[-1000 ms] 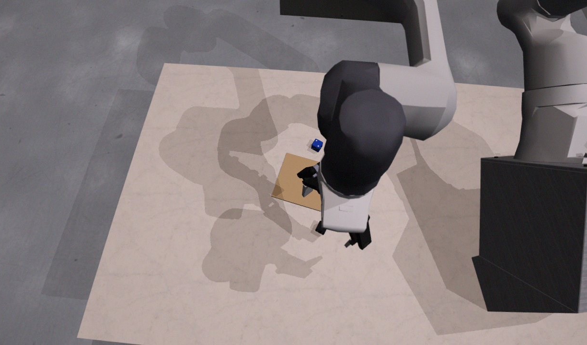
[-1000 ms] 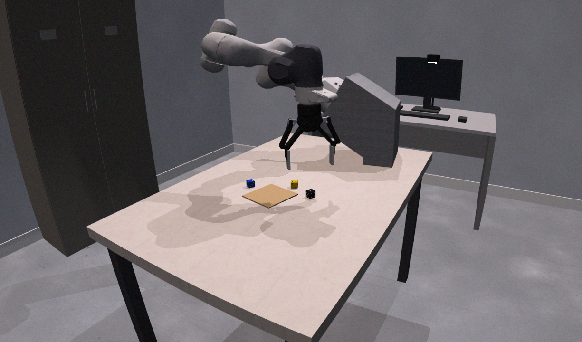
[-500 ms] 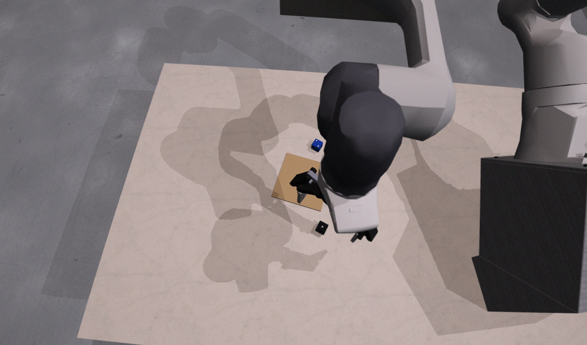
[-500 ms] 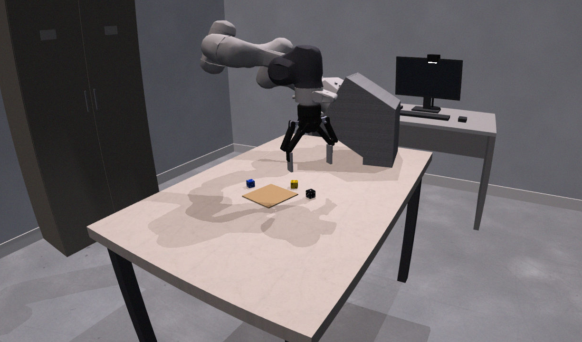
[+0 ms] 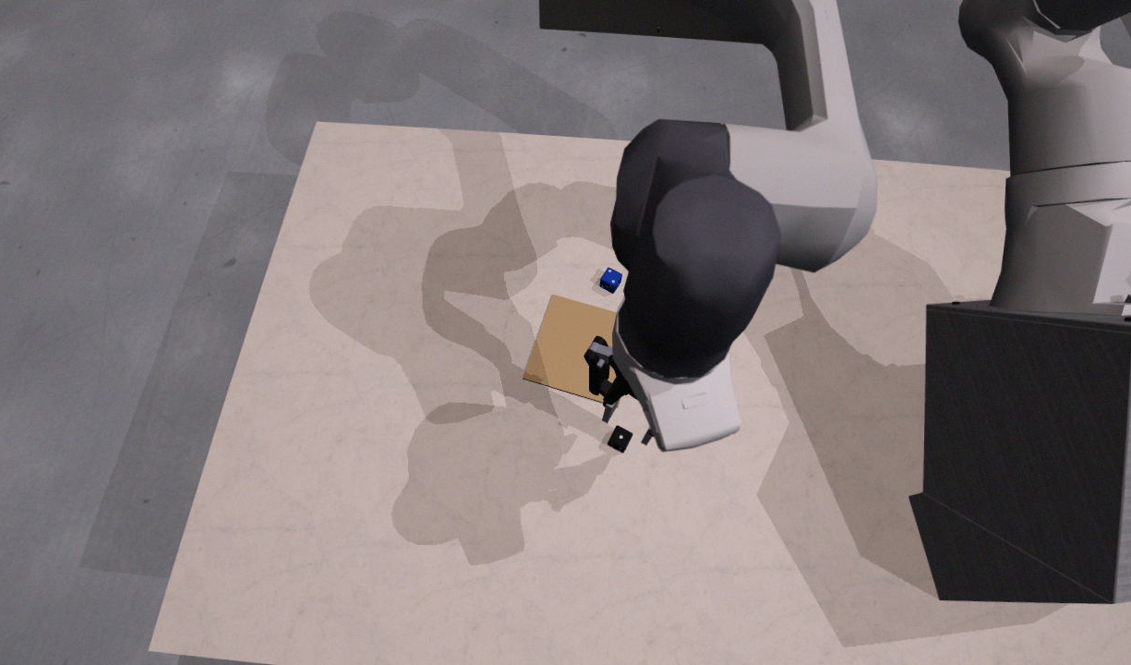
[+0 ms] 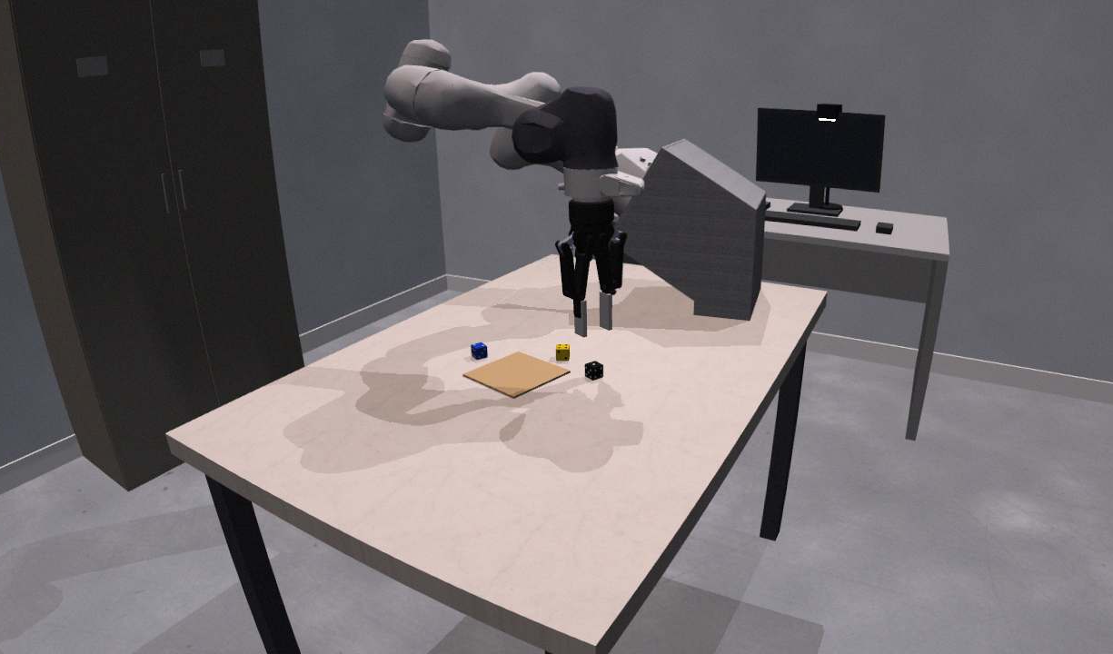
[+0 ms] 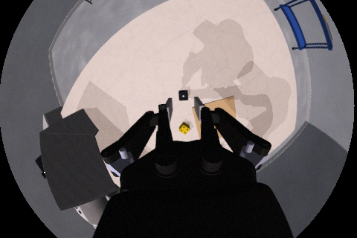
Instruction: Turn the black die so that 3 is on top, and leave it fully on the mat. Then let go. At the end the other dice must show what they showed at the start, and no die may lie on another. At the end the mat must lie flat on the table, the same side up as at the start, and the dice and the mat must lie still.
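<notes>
Right now my hand is 110 mm above the black die. From my hand the other things lie so: tan mat 130 mm to the right, 120 mm below, 60 mm ahead; blue die 240 mm to the right, 110 mm below, 30 mm ahead; yellow die 110 mm below, 90 mm to the right, 40 mm behind.
</notes>
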